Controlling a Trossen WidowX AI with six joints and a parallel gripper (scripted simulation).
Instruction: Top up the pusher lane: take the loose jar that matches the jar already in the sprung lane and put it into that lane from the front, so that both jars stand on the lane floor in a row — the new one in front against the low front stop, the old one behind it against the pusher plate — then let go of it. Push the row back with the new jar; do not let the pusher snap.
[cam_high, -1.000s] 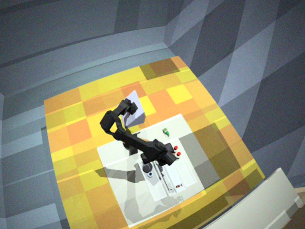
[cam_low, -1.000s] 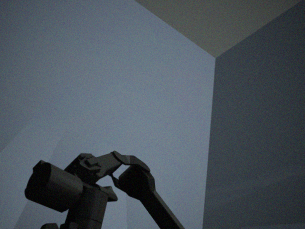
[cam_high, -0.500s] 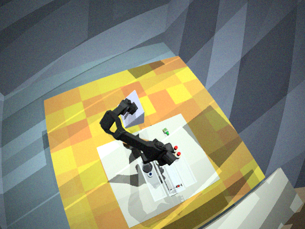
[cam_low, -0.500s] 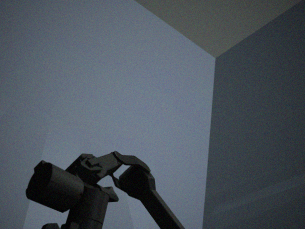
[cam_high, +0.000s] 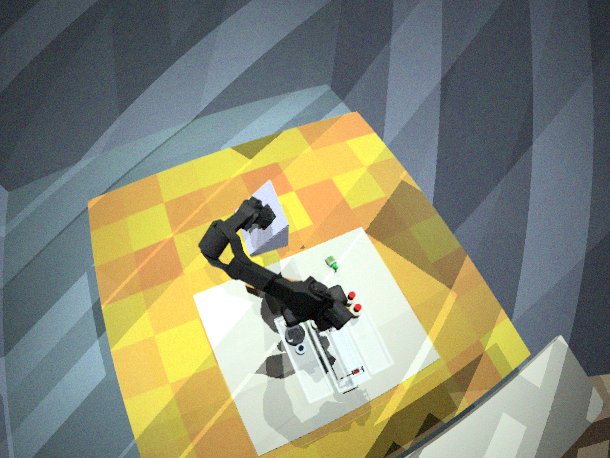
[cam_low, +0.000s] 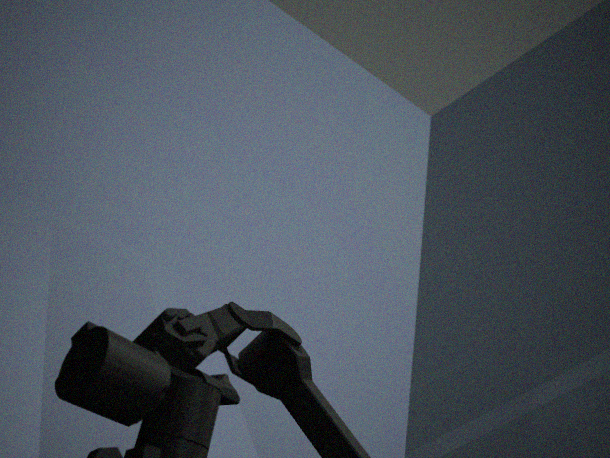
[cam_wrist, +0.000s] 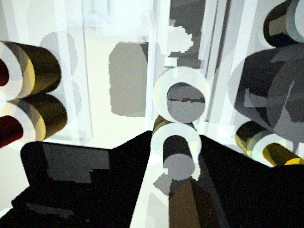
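The large grey cylinder lies 8 cm to the right of my gripper tip and 4 cm ahead of it. Also, from my gripper tip: red mark (22 cm ahead, 4 cm above, 1 cm to the left); lane rack (14 cm ahead, 1 cm to the left, 1 cm below).
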